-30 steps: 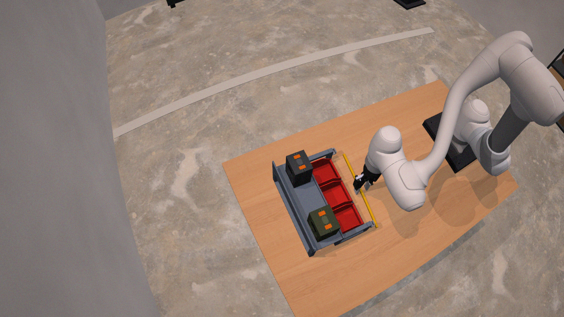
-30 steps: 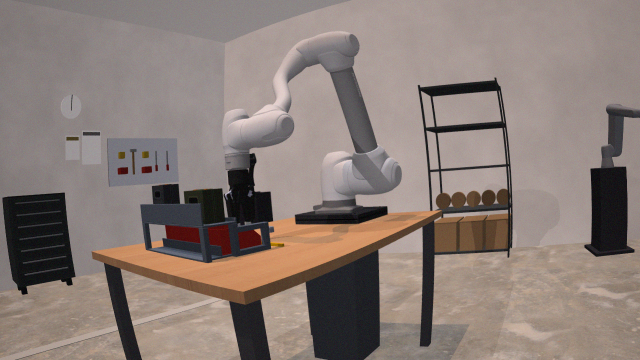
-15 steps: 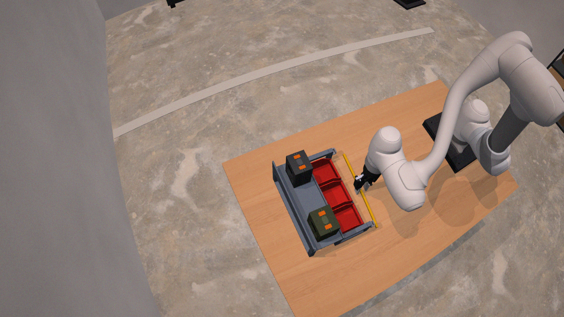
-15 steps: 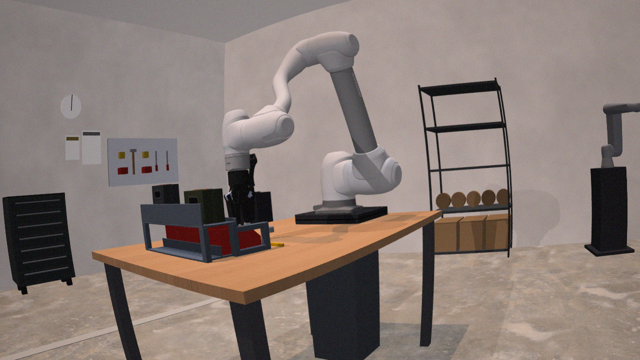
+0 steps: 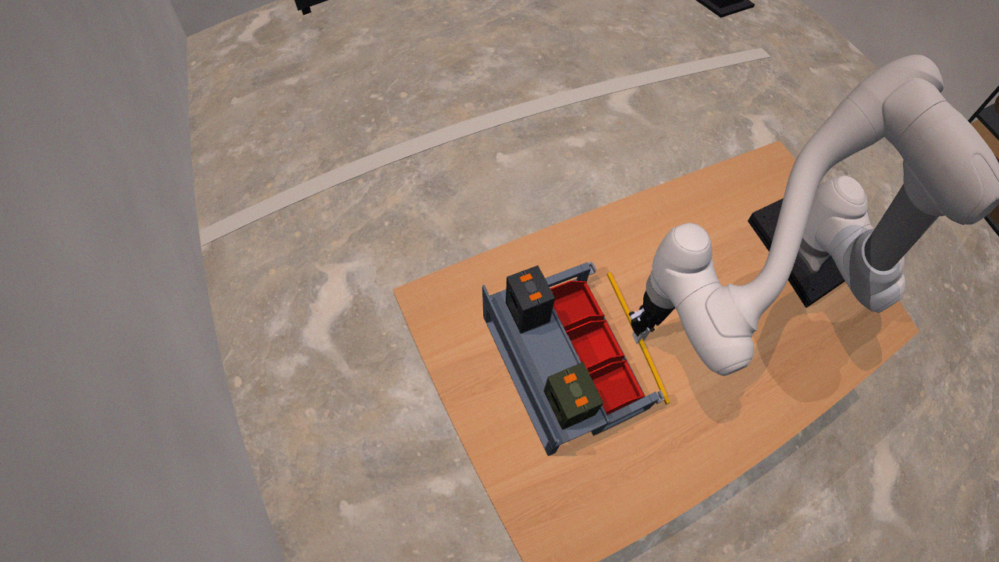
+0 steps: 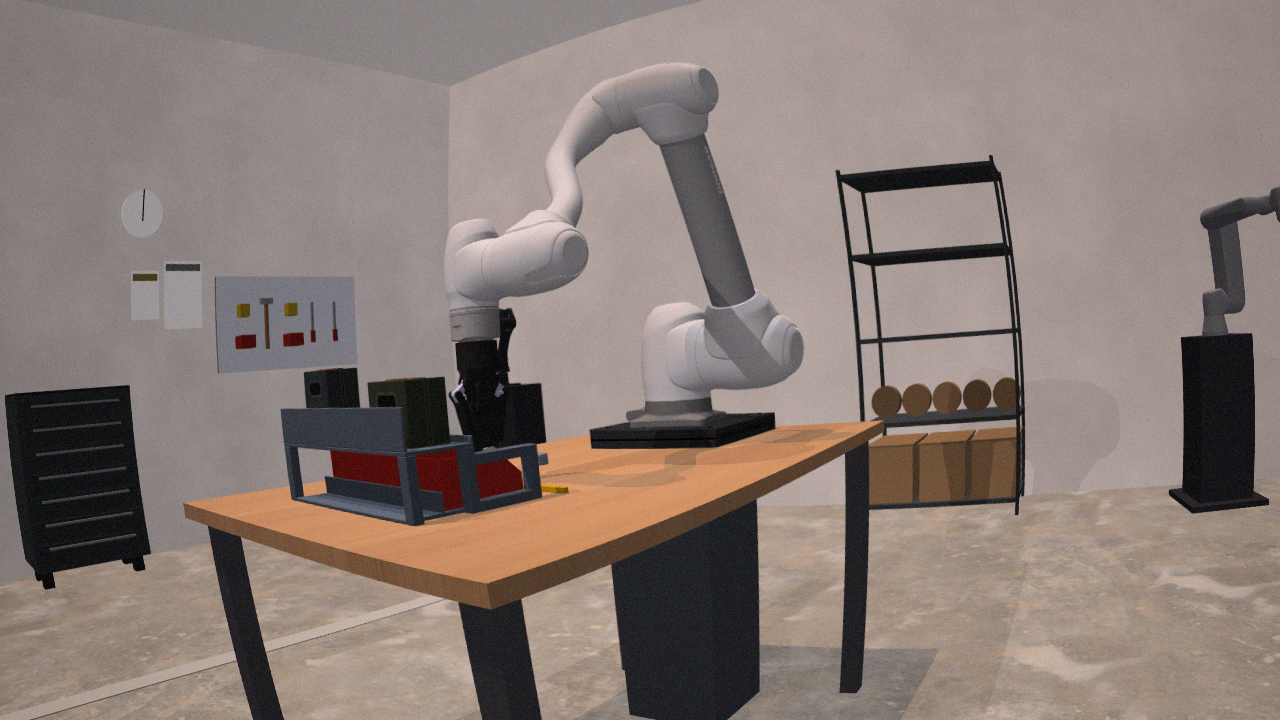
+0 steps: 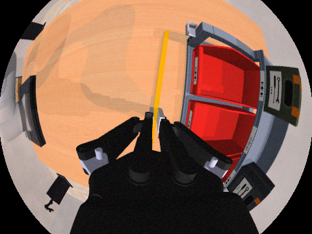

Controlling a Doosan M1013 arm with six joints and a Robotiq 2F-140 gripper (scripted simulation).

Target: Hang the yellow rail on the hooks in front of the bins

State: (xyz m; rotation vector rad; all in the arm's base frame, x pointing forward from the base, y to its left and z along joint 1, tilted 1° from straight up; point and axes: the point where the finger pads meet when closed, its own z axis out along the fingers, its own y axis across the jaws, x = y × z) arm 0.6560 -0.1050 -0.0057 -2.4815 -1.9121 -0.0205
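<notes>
Now: the yellow rail 3 cm below my hand. Also, from my hand: green box (27 cm ahead, 5 cm to the left, 11 cm above); rack bar (6 cm ahead, 2 cm to the right, 3 cm below); black box (22 cm ahead, 18 cm to the right, 13 cm above).
</notes>
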